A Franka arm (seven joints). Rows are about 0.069 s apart.
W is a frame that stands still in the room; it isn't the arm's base.
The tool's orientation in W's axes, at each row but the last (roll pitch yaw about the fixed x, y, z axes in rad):
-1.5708 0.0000 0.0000
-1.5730 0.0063 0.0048
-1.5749 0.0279 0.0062
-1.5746 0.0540 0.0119
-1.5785 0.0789 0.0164
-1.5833 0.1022 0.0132
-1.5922 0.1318 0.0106
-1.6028 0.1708 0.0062
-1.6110 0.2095 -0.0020
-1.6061 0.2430 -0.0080
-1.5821 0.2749 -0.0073
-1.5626 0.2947 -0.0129
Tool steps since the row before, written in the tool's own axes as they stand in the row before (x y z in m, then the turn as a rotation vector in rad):
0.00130 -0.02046 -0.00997 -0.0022 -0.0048 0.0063
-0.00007 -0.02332 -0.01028 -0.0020 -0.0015 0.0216
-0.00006 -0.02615 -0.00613 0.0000 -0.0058 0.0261
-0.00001 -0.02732 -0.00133 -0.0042 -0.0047 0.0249
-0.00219 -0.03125 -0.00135 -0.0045 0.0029 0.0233
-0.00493 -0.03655 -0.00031 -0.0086 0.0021 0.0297
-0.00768 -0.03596 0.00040 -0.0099 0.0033 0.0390
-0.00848 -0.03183 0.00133 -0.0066 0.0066 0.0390
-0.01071 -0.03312 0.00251 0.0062 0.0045 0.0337
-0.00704 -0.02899 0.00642 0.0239 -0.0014 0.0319
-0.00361 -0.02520 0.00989 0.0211 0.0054 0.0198
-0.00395 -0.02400 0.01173 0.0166 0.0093 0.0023
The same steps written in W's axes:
0.00130 -0.00997 0.02046 -0.0022 0.0063 0.0048
0.00013 -0.01023 0.02334 -0.0021 0.0216 0.0015
0.00071 -0.00602 0.02617 0.0000 0.0261 0.0057
0.00148 -0.00121 0.02729 -0.0042 0.0249 0.0048
0.00030 -0.00110 0.03133 -0.0051 0.0232 -0.0027
-0.00118 0.00013 0.03686 -0.0092 0.0296 -0.0016
-0.00290 0.00114 0.03664 -0.0108 0.0388 -0.0028
-0.00297 0.00233 0.03275 -0.0081 0.0387 -0.0066
-0.00361 0.00385 0.03450 0.0049 0.0335 -0.0070
0.00014 0.00744 0.02959 0.0235 0.0317 -0.0055
0.00341 0.01015 0.02512 0.0189 0.0196 -0.0111
0.00337 0.01149 0.02420 0.0132 0.0022 -0.0137

